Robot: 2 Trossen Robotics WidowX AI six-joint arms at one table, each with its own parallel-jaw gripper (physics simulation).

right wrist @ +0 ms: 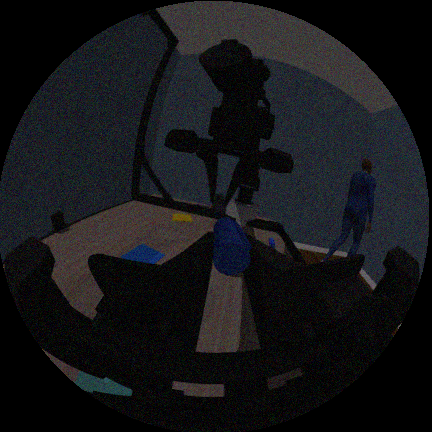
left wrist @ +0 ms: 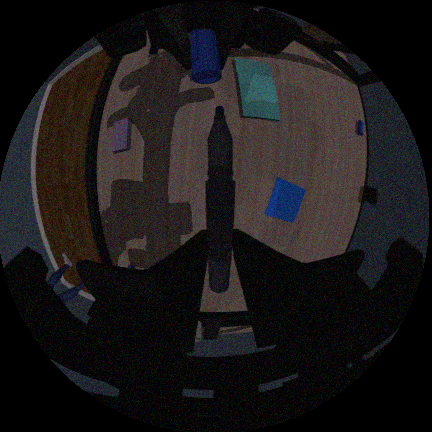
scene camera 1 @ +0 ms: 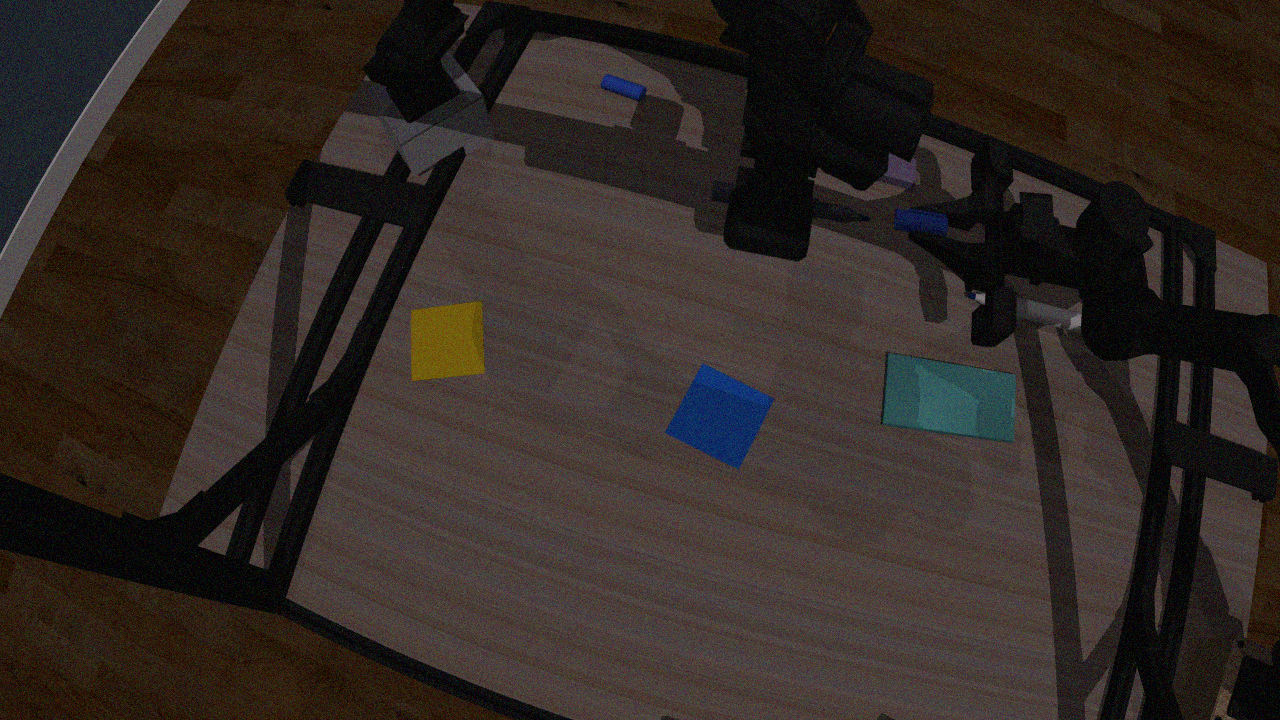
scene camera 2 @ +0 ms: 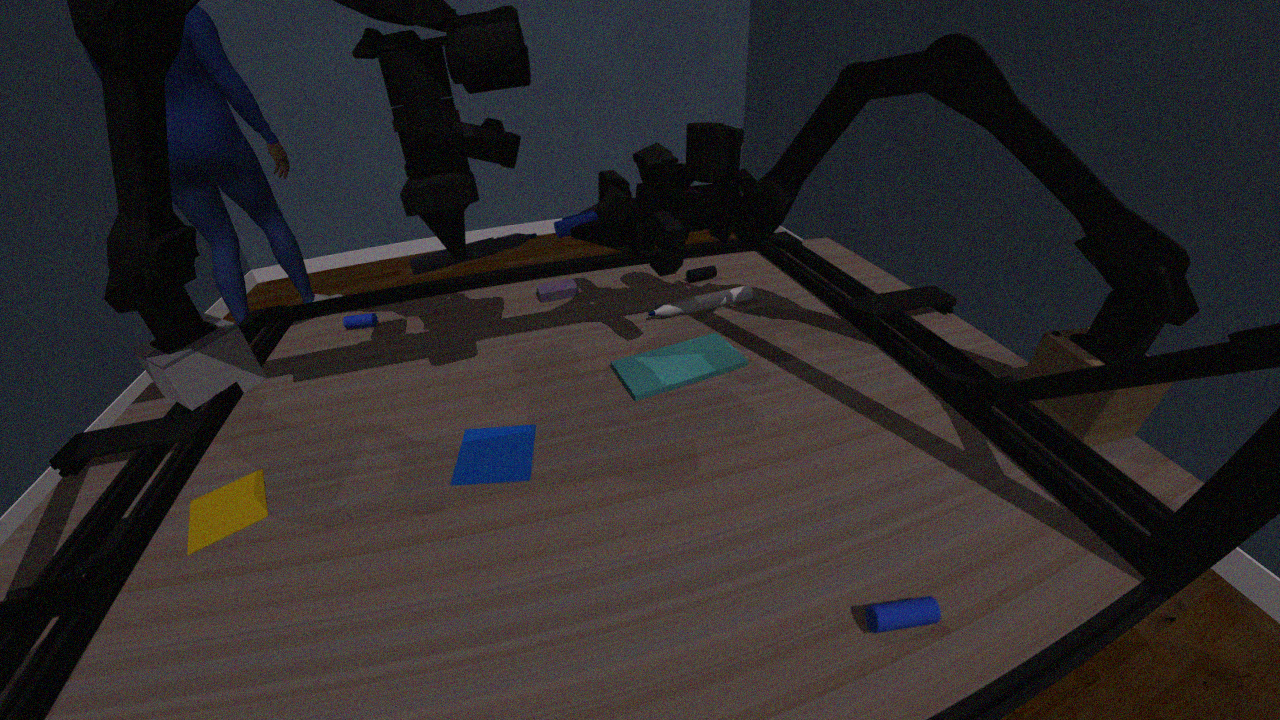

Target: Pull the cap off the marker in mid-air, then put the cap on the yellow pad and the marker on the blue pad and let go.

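Places are measured from the left arm's base along level axes (x ahead, y left, z up), in millimetres.
Pixels of known places: left gripper, fingertip midpoint: [right wrist: 218, 203] [left wrist: 219, 234] [scene camera 1: 773, 202] [scene camera 2: 460, 256]; right gripper, fingertip midpoint: [right wrist: 225, 237] [left wrist: 204, 65] [scene camera 1: 909, 222] [scene camera 2: 568, 229]; left arm's base at its link origin: [right wrist: 243, 201] [scene camera 1: 422, 91] [scene camera 2: 184, 336]; right arm's base at its link origin: [scene camera 1: 1255, 693] [scene camera 2: 1110, 351].
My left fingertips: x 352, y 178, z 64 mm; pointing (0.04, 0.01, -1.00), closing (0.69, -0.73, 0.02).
Ahead of a thing's pixels: the offset from my left fingertips to its top centre.
The dark marker @(dx +12, dy +11, dz +14 mm) [scene camera 1: 843, 213] [scene camera 2: 501, 243] [left wrist: 220, 155] is uncapped and held nearly level in the air. My left gripper [scene camera 2: 458, 254] [left wrist: 219, 234] is shut on its barrel, and the narrow tip points toward the cap. The blue cap @(dx +90, dy +98, dz +22 mm) [scene camera 1: 920, 222] [scene camera 2: 574, 222] [left wrist: 205, 56] [right wrist: 231, 249] is apart from the marker, with a gap between them. My right gripper [scene camera 1: 950, 223] is shut on the cap. The yellow pad @(dx -119, dy -288, dz -150 mm) [scene camera 1: 447, 342] [scene camera 2: 228, 512] [right wrist: 182, 218] and the blue pad @(dx +93, dy -113, dz -150 mm) [scene camera 1: 720, 416] [scene camera 2: 494, 455] [left wrist: 285, 200] [right wrist: 143, 254] lie flat on the table.
A teal slab @(dx +218, dy +88, dz -143 mm) [scene camera 1: 950, 398] [scene camera 2: 680, 365] [left wrist: 257, 89] lies right of the blue pad. A white pen-like object @(dx +205, dy +236, dz -129 mm) [scene camera 2: 702, 304], a pinkish block @(dx -22, dy +210, dz -136 mm) [scene camera 2: 556, 290] [left wrist: 121, 136], a black cylinder @(dx +179, dy +335, dz -130 mm) [scene camera 2: 701, 274] and blue cylinders [scene camera 1: 622, 86] [scene camera 2: 904, 614] also lie on the table. Dark frame bars edge it.
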